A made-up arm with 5 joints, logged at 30 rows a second.
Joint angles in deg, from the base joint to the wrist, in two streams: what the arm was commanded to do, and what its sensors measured. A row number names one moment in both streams.
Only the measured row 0 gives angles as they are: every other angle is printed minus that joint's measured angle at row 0.
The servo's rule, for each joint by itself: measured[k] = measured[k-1] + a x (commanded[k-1-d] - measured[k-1]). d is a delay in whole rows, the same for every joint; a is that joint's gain. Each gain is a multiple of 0.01, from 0.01 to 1. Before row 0 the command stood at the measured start. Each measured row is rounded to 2 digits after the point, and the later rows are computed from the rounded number. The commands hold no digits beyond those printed.
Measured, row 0:
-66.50, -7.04, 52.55, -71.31, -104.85
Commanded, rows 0 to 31:
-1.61, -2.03, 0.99, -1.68, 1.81
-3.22, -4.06, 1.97, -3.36, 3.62
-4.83, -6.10, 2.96, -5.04, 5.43
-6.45, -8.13, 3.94, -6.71, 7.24
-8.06, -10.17, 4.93, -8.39, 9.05
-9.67, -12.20, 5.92, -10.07, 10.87
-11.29, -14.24, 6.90, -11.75, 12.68
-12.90, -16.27, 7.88, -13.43, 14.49
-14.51, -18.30, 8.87, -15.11, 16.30
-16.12, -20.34, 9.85, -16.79, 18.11
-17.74, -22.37, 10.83, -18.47, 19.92
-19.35, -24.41, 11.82, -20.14, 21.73
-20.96, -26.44, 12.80, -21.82, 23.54
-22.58, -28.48, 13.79, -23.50, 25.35
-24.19, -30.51, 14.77, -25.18, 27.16
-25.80, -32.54, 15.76, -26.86, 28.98
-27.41, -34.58, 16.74, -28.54, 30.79
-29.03, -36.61, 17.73, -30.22, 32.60
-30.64, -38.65, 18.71, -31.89, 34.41
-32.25, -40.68, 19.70, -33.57, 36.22
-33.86, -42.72, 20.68, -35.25, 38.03
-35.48, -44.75, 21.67, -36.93, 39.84
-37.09, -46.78, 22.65, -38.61, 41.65
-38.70, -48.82, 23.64, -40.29, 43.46
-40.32, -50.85, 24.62, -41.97, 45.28
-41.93, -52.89, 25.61, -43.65, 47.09
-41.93, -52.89, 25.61, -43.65, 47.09
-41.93, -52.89, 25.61, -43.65, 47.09
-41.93, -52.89, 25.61, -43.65, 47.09
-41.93, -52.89, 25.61, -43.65, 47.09
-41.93, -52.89, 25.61, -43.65, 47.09
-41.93, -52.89, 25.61, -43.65, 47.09
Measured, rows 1 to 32:
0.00, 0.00, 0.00, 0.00, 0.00
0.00, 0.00, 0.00, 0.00, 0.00
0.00, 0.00, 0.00, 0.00, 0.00
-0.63, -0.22, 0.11, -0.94, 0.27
-1.64, -0.64, 0.31, -2.30, 0.77
-2.88, -1.24, 0.60, -3.83, 1.47
-4.27, -2.00, 0.97, -5.44, 2.34
-5.75, -2.90, 1.41, -7.09, 3.35
-7.28, -3.92, 1.91, -8.76, 4.48
-8.84, -5.06, 2.46, -10.43, 5.71
-10.42, -6.29, 3.06, -12.11, 7.03
-12.02, -7.61, 3.70, -13.79, 8.42
-13.62, -9.01, 4.38, -15.47, 9.87
-15.23, -10.48, 5.09, -17.15, 11.38
-16.84, -12.01, 5.83, -18.82, 12.93
-18.45, -13.60, 6.60, -20.50, 14.52
-20.06, -15.24, 7.39, -22.18, 16.14
-21.67, -16.92, 8.20, -23.86, 17.79
-23.28, -18.64, 9.03, -25.54, 19.47
-24.89, -20.39, 9.88, -27.22, 21.17
-26.50, -22.17, 10.74, -28.90, 22.88
-28.11, -23.98, 11.62, -30.57, 24.61
-29.72, -25.82, 12.51, -32.25, 26.35
-31.33, -27.68, 13.41, -33.93, 28.10
-32.95, -29.56, 14.32, -35.61, 29.86
-34.56, -31.45, 15.24, -37.29, 31.63
-36.17, -33.36, 16.16, -38.97, 33.40
-37.79, -35.28, 17.09, -40.65, 35.18
-39.40, -37.22, 18.03, -42.33, 36.97
-40.39, -38.94, 18.86, -43.07, 38.49
-40.99, -40.47, 19.60, -43.39, 39.78
-41.36, -41.84, 20.26, -43.54, 40.88
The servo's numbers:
d 3
a 0.39 0.11 0.11 0.56 0.15

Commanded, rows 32 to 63:
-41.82, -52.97, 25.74, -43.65, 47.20
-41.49, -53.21, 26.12, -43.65, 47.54
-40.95, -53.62, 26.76, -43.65, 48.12
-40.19, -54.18, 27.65, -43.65, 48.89
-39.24, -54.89, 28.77, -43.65, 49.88
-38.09, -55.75, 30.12, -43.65, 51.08
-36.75, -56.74, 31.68, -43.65, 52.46
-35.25, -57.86, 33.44, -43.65, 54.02
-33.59, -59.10, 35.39, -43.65, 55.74
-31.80, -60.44, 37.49, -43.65, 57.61
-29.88, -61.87, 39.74, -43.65, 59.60
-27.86, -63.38, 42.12, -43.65, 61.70
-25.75, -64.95, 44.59, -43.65, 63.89
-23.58, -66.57, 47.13, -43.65, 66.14
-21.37, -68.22, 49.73, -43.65, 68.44
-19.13, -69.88, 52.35, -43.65, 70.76
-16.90, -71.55, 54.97, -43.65, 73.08
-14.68, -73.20, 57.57, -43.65, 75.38
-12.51, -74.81, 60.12, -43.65, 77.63
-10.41, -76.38, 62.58, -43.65, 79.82
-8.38, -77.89, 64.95, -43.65, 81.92
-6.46, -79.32, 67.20, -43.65, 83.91
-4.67, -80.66, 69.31, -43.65, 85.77
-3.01, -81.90, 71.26, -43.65, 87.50
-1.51, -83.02, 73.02, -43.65, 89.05
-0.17, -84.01, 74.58, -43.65, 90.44
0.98, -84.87, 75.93, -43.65, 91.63
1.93, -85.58, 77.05, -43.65, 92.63
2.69, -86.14, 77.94, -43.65, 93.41
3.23, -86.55, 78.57, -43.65, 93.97
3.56, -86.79, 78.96, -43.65, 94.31
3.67, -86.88, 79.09, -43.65, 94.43
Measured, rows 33 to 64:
-41.58, -43.06, 20.85, -43.60, 41.81
-41.72, -44.14, 21.37, -43.63, 42.60
-41.80, -45.10, 21.84, -43.64, 43.27
-41.81, -45.97, 22.27, -43.65, 43.86
-41.69, -46.77, 22.69, -43.65, 44.41
-41.40, -47.52, 23.14, -43.65, 44.97
-40.93, -48.25, 23.64, -43.65, 45.56
-40.27, -48.98, 24.20, -43.65, 46.21
-39.42, -49.72, 24.85, -43.65, 46.94
-38.38, -50.49, 25.60, -43.65, 47.77
-37.16, -51.30, 26.46, -43.65, 48.71
-35.77, -52.16, 27.44, -43.65, 49.76
-34.22, -53.07, 28.55, -43.65, 50.94
-32.53, -54.04, 29.78, -43.65, 52.24
-30.71, -55.07, 31.14, -43.65, 53.66
-28.78, -56.16, 32.62, -43.65, 55.19
-26.75, -57.31, 34.22, -43.65, 56.83
-24.65, -58.51, 35.93, -43.65, 58.57
-22.50, -59.76, 37.74, -43.65, 60.40
-20.32, -61.06, 39.64, -43.65, 62.30
-18.12, -62.40, 41.61, -43.65, 64.26
-15.93, -63.77, 43.65, -43.65, 66.27
-13.78, -65.16, 45.73, -43.65, 68.30
-11.67, -66.56, 47.84, -43.65, 70.34
-9.64, -67.96, 49.97, -43.65, 72.38
-7.70, -69.36, 52.10, -43.65, 74.39
-5.87, -70.74, 54.21, -43.65, 76.36
-4.17, -72.09, 56.28, -43.65, 78.26
-2.61, -73.40, 58.29, -43.65, 80.09
-1.21, -74.66, 60.23, -43.65, 81.82
0.01, -75.86, 62.08, -43.65, 83.44
1.06, -76.99, 63.82, -43.65, 84.94

